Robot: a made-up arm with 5 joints.
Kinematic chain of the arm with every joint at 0, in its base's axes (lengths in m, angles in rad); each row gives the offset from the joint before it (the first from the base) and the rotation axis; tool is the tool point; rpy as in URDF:
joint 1: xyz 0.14 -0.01 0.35 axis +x
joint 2: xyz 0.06 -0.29 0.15 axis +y
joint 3: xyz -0.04 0 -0.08 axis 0.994 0.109 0.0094
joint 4: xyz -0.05 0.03 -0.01 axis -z
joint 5: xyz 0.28 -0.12 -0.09 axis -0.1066 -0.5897 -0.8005
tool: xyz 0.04 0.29 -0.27 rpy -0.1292 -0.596 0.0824
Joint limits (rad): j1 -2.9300..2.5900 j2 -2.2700..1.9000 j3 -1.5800..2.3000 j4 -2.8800..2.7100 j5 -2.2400..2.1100
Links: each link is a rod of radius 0.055 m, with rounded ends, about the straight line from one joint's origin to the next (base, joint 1, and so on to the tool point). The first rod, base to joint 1, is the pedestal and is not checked.
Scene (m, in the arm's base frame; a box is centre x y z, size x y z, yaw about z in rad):
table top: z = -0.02
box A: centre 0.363 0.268 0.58 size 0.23 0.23 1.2 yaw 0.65
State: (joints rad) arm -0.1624 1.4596 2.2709 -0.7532 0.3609
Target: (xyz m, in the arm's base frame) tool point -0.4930 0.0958 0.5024
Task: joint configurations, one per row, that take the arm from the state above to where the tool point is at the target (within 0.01 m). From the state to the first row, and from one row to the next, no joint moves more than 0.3 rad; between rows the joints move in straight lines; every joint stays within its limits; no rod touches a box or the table.
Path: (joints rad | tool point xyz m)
1: -0.0961 1.2629 2.2740 -1.0494 0.3606 | 0.7156 -0.2997 0.6168
2: -0.0297 1.0661 2.2771 -1.3456 0.3603 | 0.6410 -0.3463 0.8236
3: 0.0366 0.8694 2.2802 -1.6418 0.3600 | 0.4728 -0.3934 0.9783
4: 0.1029 0.6727 2.2833 -1.9380 0.3597 | 0.2423 -0.4265 1.0458
5: -0.0987 0.4924 2.0357 -2.1735 0.4865 | 0.0303 -0.1515 1.1181
6: -0.3002 0.3121 1.7882 -2.4090 0.6133 | -0.1958 0.0826 1.0093
7: -0.5018 0.1318 1.5407 -2.6445 0.7401 | -0.3852 0.1801 0.7681
8: -0.7034 -0.0485 1.2931 -2.8800 0.8669 | -0.4930 0.0958 0.5024

